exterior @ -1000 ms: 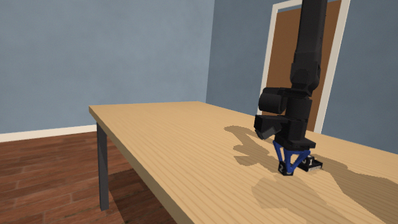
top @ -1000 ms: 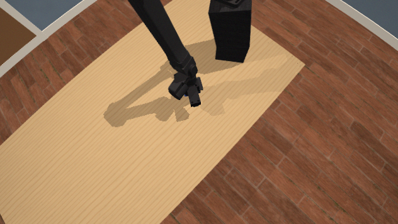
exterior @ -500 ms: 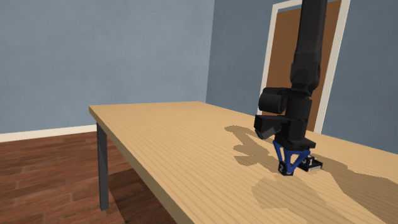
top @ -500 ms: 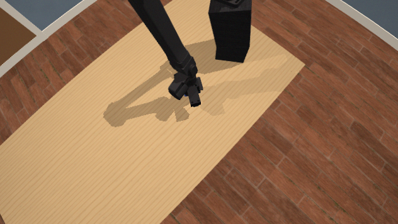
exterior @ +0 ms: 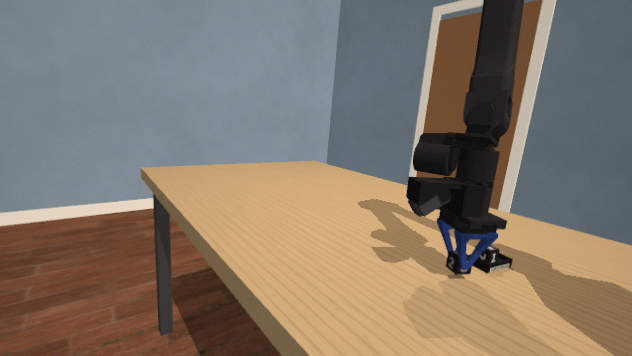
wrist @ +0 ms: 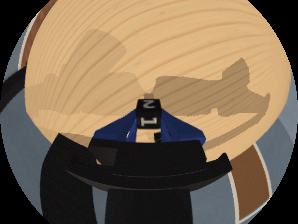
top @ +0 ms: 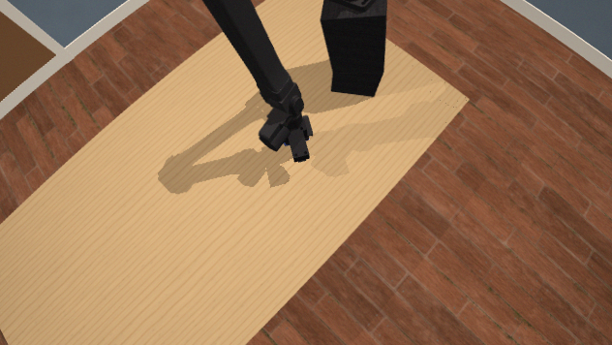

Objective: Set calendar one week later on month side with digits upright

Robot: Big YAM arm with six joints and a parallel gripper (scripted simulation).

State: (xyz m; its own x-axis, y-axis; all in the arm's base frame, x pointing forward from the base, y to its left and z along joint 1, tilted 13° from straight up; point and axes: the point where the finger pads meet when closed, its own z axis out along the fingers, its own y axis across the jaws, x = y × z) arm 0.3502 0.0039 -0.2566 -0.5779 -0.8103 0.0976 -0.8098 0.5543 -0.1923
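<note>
Right now my hand is 2 cm past the black cube, 9 cm to the left of it and 1 cm above it. The rest, counted from my hand: black tray: 2 cm behind, 10 cm to the right, 2 cm below; then black date cube: right at my hand.
</note>
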